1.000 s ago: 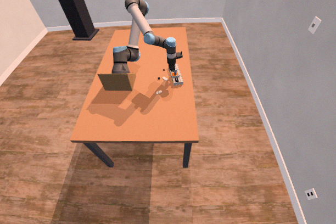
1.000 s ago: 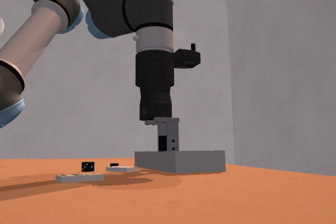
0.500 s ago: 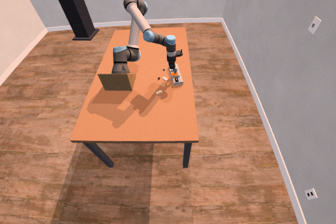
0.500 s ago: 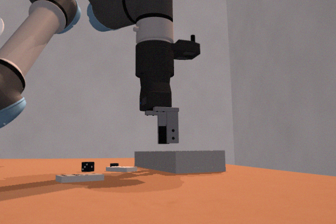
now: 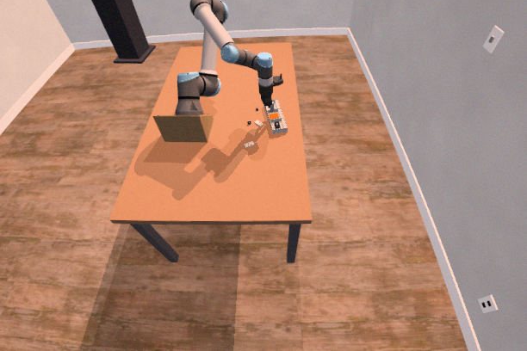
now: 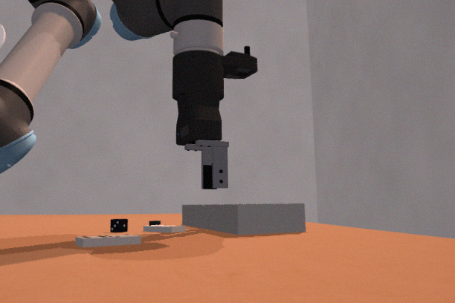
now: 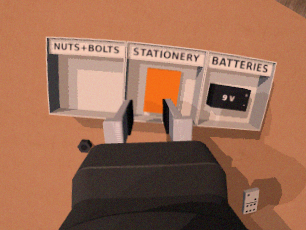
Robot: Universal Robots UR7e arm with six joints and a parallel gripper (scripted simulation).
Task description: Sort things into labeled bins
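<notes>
The small black piece lies 90 mm behind my hand, 50 mm to the left of it and 70 mm below it. Also, from my hand: grey bin tray (30 mm ahead, 10 mm to the right, 60 mm below); orange domino (20 mm ahead, 10 mm to the right, 60 mm below); black 9V battery (50 mm ahead, 100 mm to the right, 60 mm below).
</notes>
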